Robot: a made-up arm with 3 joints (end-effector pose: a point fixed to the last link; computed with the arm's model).
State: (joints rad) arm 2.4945 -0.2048 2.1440
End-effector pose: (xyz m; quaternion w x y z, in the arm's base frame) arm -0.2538 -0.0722 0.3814 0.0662 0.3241 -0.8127 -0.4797
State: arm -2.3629 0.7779 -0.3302
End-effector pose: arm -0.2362 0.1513 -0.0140 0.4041 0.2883 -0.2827 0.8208
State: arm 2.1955 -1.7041 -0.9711
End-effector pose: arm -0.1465 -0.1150 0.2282 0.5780 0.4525 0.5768 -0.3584
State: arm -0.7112 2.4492 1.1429
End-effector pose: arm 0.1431 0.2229 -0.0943 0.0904 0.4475 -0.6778 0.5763
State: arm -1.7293 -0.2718 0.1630
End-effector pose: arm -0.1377 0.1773 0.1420 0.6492 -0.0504 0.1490 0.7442
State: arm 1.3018 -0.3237 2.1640
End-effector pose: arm -0.0217 -0.2946 0.3847 0.2825 0.7390 -0.4678 -0.3940
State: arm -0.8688 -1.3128 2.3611
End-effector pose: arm 0.4306 0.2981 0.2716 0.5109 0.5669 0.5189 -0.3851
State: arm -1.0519 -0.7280 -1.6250
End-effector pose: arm 0.2240 0.0430 0.1006 0.4260 -0.7097 -0.1289 0.5462
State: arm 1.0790 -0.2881 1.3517
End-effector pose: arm 0.1627 -0.2036 0.3427 0.6163 0.5887 -0.2219 -0.4737
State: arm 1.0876 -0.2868 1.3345
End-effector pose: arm 0.1628 -0.2030 0.3406 0.6196 0.5822 -0.2208 -0.4779
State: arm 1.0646 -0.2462 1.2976
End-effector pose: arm 0.1670 -0.1875 0.3343 0.6437 0.5663 -0.2200 -0.4653
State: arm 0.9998 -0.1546 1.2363
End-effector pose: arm 0.1743 -0.1537 0.3208 0.6916 0.5373 -0.2217 -0.4287
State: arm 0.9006 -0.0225 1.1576
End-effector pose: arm 0.1796 -0.1080 0.2984 0.7509 0.4966 -0.2296 -0.3699
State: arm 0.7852 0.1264 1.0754
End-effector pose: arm 0.1798 -0.0621 0.2694 0.8043 0.4515 -0.2457 -0.2981
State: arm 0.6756 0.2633 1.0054
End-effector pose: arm 0.1764 -0.0254 0.2402 0.8406 0.4125 -0.2668 -0.2282
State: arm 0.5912 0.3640 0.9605
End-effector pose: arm 0.1723 -0.0016 0.2185 0.8588 0.3879 -0.2859 -0.1741
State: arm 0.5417 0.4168 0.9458
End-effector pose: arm 0.1690 0.0103 0.2082 0.8644 0.3801 -0.2967 -0.1422
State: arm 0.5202 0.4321 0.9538
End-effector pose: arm 0.1667 0.0144 0.2071 0.8639 0.3843 -0.2994 -0.1281
